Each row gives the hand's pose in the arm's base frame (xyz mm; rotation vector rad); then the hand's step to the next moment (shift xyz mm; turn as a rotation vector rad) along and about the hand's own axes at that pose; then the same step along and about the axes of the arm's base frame.
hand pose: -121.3 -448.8 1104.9 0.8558 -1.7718 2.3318
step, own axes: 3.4 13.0 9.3 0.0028 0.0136 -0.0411
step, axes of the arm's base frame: -4.5 -13.5 -8.0 -0.0231 0.0323 -0.0173
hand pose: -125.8 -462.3 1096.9 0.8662 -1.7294 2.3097
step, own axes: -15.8 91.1 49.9 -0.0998 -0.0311 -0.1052
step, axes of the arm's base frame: -7.6 -72.5 -75.7 0.0574 0.1295 -0.0439
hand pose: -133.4 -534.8 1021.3 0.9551 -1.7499 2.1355
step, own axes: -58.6 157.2 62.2 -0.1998 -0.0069 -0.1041
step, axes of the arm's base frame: -19.9 -86.9 -155.1 0.1210 0.1447 -0.1233
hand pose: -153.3 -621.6 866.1 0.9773 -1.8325 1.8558
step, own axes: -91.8 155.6 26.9 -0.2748 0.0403 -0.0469
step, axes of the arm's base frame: -35.6 -21.8 -177.8 0.1541 0.1006 -0.2132
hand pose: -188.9 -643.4 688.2 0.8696 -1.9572 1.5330
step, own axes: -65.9 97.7 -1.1 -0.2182 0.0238 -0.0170
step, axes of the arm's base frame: -28.4 28.4 -110.8 0.1284 0.0589 -0.1688
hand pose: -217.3 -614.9 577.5 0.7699 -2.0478 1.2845
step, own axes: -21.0 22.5 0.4 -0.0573 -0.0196 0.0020
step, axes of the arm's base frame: -2.8 11.2 -28.5 0.0516 0.0001 -0.0318
